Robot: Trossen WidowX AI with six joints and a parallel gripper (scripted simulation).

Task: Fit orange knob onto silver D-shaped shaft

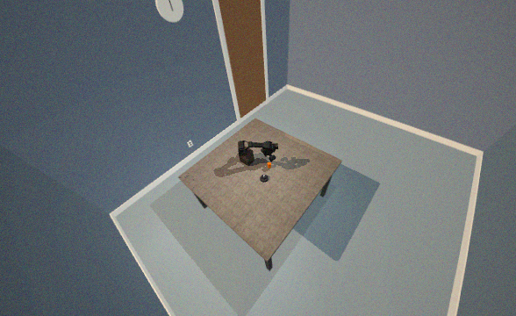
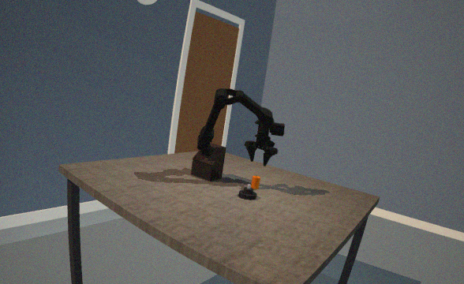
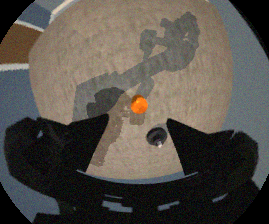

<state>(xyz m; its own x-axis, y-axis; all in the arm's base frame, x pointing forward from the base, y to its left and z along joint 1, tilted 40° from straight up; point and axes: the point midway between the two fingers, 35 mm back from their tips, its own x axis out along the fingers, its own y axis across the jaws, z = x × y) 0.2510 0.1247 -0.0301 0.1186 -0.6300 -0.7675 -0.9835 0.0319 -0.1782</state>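
Right now my gripper tip is 1 cm short of the orange knob and 8 cm above it. From my gripper tip the other things lie so: dark round pedestal: 8 cm ahead, 15 cm to the right, 10 cm below.
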